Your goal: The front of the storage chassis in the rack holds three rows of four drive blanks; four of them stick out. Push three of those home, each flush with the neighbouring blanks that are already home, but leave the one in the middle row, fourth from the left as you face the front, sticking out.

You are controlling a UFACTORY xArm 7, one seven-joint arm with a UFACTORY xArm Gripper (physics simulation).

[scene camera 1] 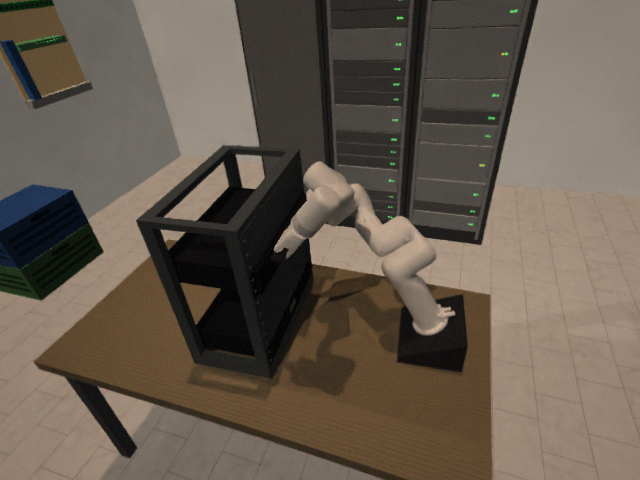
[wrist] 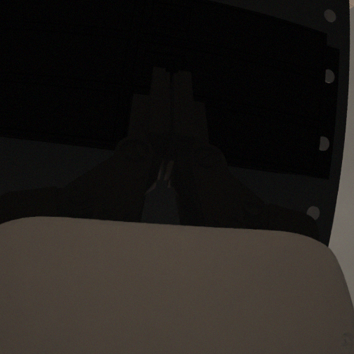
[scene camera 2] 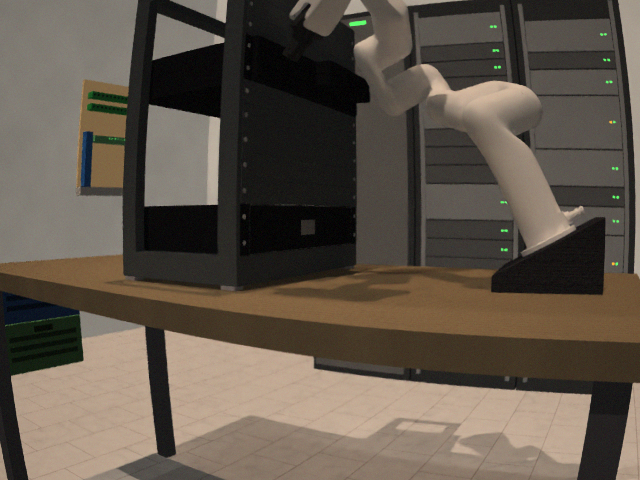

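Seen in the pictures: gripper, fingertip midpoint: (scene camera 1: 274,259) (scene camera 2: 289,58); arm's base, link origin: (scene camera 1: 430,321) (scene camera 2: 549,243).
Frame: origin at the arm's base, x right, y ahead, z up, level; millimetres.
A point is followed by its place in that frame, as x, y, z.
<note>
The black storage chassis (scene camera 1: 199,266) @[-204, 688, 368] (scene camera 2: 186,77) @[-206, 674, 320] (wrist: 270,110) sits in the upper part of the dark open rack (scene camera 1: 188,224) @[-230, 663, 532] (scene camera 2: 232,165) @[-250, 534, 132]. Its front is very dark, and the separate drive blanks and their rows cannot be told apart. In scene camera 2, dark shapes stand out from the front towards its right end; which blanks they are cannot be told. My gripper (scene camera 1: 278,256) @[-132, 486, 351] (scene camera 2: 292,53) @[-132, 486, 351] (wrist: 166,94) is shut and empty. Its fingertips are at the chassis front, left of those shapes in scene camera 2. Whether they touch a blank cannot be told.
A second black unit (scene camera 1: 227,322) @[-146, 691, 67] (scene camera 2: 180,227) @[-200, 679, 25] sits low in the rack. The rack and the arm's black wedge base (scene camera 1: 434,353) @[-131, -6, -6] (scene camera 2: 558,268) @[-131, -12, -37] stand on the wooden table (scene camera 1: 413,413) @[-303, 59, -80] (scene camera 2: 439,330) @[-465, 146, -80]. Tall server cabinets (scene camera 1: 292,67) stand behind. The rack's holed side post (wrist: 320,195) borders the chassis front.
</note>
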